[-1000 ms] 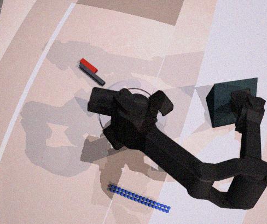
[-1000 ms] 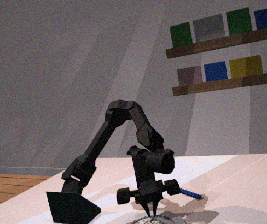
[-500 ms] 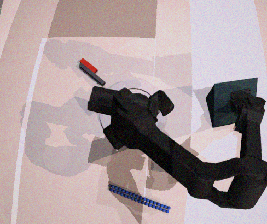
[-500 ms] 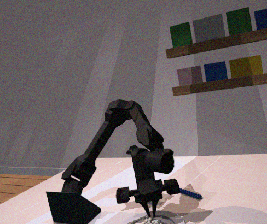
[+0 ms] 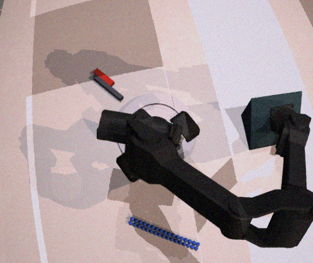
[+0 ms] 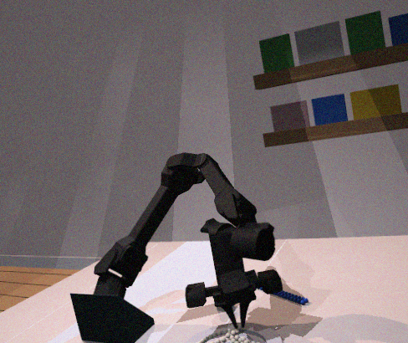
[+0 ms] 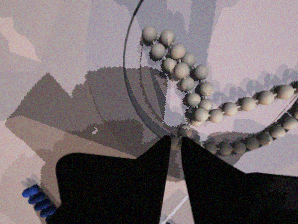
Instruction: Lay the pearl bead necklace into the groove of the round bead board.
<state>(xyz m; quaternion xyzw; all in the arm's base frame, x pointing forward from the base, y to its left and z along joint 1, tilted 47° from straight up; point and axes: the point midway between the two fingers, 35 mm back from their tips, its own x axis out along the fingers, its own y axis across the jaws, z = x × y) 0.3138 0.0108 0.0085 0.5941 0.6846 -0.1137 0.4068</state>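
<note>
The round bead board lies 6 cm to the right of my gripper tip and 1 cm below it. Also, from my gripper tip: small beige cube 8 cm behind, 12 cm to the left; grey block 11 cm ahead, 23 cm to the right, 1 cm below.
</note>
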